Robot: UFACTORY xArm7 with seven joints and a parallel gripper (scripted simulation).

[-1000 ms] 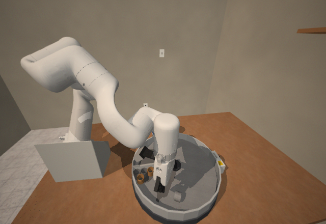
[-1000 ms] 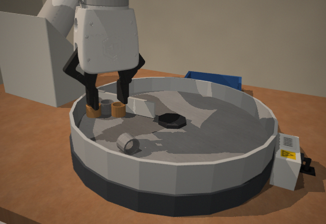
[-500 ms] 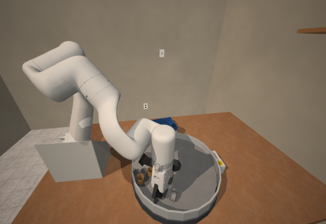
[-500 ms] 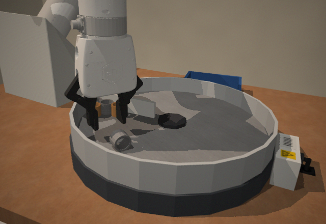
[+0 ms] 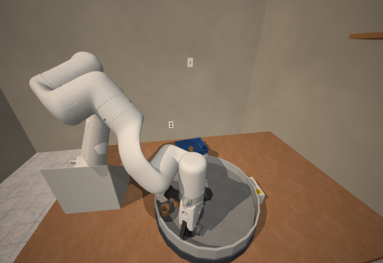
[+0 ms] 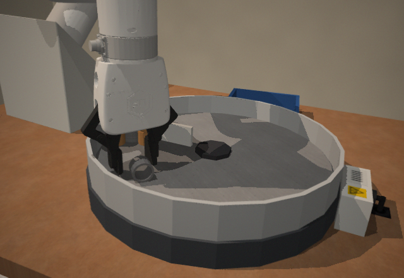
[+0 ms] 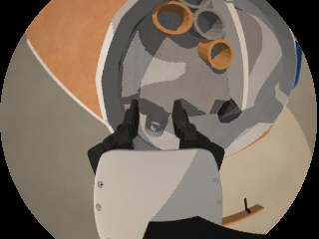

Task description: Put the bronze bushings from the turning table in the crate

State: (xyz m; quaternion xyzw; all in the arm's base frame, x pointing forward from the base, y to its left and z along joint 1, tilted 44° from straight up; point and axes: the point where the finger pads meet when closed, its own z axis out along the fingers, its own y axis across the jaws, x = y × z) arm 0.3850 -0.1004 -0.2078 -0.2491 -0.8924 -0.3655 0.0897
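My gripper is now 12 cm to the right of the turning table, 8 cm short of it and 3 cm above it. Also, from my hand: blue crate: 48 cm to the left, 7 cm ahead, 6 cm below.
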